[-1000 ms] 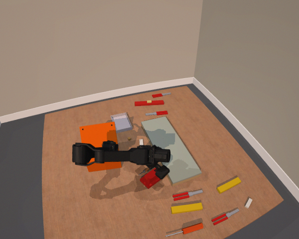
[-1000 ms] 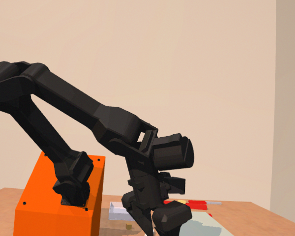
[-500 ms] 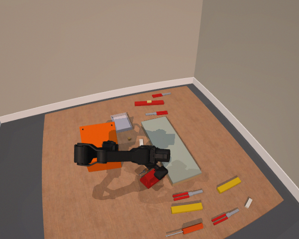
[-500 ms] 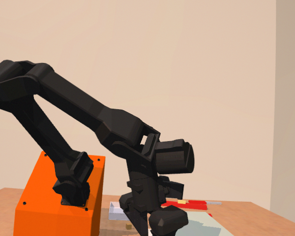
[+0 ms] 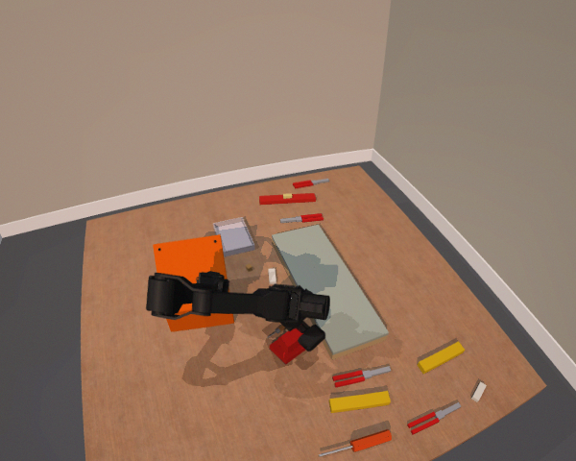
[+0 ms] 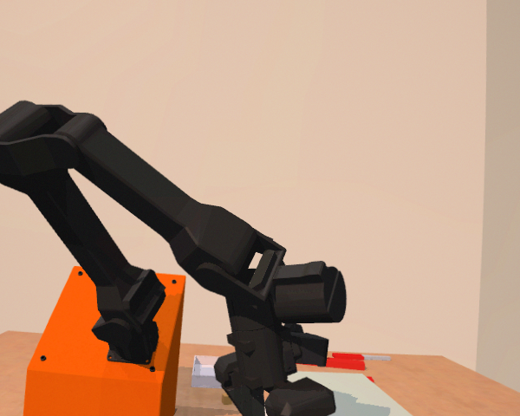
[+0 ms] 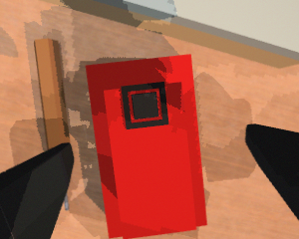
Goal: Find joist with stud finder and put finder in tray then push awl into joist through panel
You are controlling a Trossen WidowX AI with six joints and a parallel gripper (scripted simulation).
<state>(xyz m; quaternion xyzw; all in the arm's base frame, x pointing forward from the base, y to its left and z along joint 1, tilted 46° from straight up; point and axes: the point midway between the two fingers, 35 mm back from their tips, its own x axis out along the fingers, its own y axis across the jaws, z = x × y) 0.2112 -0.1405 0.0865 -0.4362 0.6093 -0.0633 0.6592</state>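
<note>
Now: gripper tip 1 cm to the right of the red stud finder and 2 cm above it. Also, from my gripper tip: small brown cube 8 cm behind, 33 cm to the left, 5 cm below; then square light 1 cm ahead, 1 cm to the left; then awl 3 cm behind, 6 cm to the left, 5 cm below.
</note>
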